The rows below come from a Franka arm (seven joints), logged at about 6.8 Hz.
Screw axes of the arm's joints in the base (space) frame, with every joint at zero. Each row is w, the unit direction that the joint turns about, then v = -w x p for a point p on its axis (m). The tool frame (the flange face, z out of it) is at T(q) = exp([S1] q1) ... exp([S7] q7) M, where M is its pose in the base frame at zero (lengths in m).
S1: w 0 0 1 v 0 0 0
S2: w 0 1 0 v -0.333 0 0
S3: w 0 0 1 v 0 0 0
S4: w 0 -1 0 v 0.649 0 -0.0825
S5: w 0 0 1 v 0 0 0
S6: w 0 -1 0 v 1.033 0 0
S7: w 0 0 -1 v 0 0.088 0
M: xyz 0.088 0 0.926 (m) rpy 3.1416 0 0 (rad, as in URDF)
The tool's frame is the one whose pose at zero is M.
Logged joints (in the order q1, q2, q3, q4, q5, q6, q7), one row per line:
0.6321 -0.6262 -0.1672 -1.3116 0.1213 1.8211 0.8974
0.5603 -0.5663 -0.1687 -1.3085 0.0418 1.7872 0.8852
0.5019 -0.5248 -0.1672 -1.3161 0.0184 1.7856 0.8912
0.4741 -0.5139 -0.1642 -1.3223 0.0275 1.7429 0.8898
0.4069 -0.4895 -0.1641 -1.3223 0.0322 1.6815 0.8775
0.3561 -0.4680 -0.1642 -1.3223 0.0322 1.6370 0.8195
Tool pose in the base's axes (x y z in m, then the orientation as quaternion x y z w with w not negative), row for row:
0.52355 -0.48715 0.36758 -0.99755 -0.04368 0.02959 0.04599
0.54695 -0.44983 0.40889 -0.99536 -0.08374 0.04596 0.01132
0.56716 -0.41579 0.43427 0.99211 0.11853 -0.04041 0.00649
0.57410 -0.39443 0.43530 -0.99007 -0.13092 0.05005 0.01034
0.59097 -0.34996 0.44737 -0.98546 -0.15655 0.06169 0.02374
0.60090 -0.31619 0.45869 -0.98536 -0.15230 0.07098 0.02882
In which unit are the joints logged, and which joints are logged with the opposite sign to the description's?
The joints are logged in radians. Opposite sign: q1, q2, q7.
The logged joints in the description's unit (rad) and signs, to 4 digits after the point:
-0.6321 0.6262 -0.1672 -1.3116 0.1213 1.8211 -0.8974
-0.5603 0.5663 -0.1687 -1.3085 0.0418 1.7872 -0.8852
-0.5019 0.5248 -0.1672 -1.3161 0.0184 1.7856 -0.8912
-0.4741 0.5139 -0.1642 -1.3223 0.0275 1.7429 -0.8898
-0.4069 0.4895 -0.1641 -1.3223 0.0322 1.6815 -0.8775
-0.3561 0.4680 -0.1642 -1.3223 0.0322 1.6370 -0.8195

